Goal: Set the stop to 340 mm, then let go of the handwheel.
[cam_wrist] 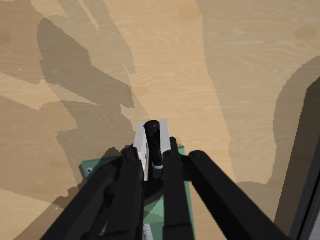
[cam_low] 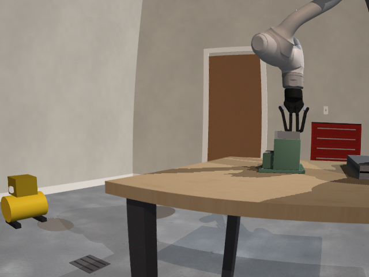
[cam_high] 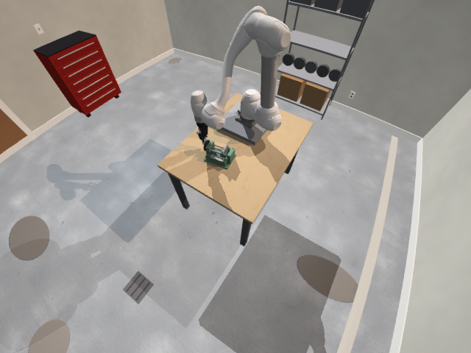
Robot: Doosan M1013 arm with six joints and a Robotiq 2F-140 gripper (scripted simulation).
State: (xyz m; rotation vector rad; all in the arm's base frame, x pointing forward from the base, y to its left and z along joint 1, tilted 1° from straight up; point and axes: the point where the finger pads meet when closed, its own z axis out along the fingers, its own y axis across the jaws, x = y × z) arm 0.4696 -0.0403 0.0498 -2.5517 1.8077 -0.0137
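The black handwheel handle is 2 cm below my hand and 1 cm to the left of it. From my hand the other things lie so: grey stop block (19 cm to the left, 2 cm behind, 1 cm above).
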